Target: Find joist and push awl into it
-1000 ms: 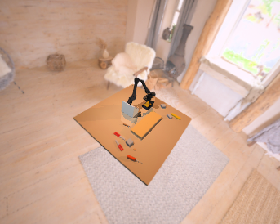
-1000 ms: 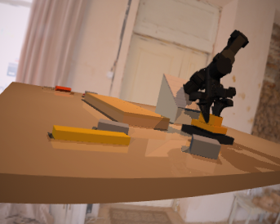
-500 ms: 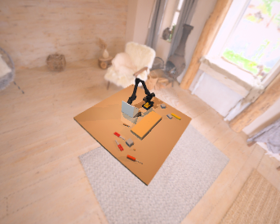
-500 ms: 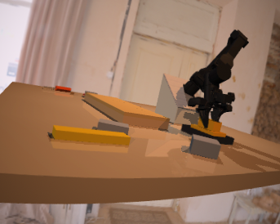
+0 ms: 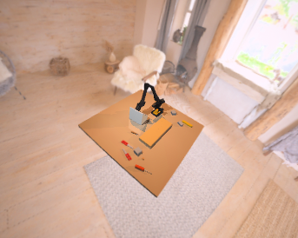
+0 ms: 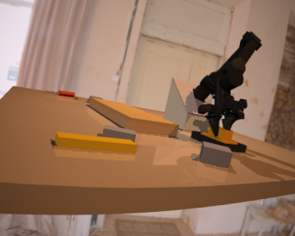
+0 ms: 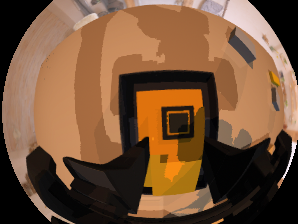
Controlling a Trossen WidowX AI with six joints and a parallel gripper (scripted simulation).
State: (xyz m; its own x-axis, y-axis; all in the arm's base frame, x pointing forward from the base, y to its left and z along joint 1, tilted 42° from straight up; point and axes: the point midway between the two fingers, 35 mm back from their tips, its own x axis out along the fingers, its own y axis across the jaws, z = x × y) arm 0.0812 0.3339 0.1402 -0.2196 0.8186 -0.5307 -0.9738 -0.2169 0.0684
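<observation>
Right now my gripper tip is 10 mm to the right of the stud finder and 20 mm below it. From my gripper tip the other things lie so: yellow bar 460 mm ahead, 190 mm to the left, 20 mm below; then awl 120 mm ahead, 540 mm to the right, 20 mm below; then black tray 10 mm to the right, 20 mm below.
</observation>
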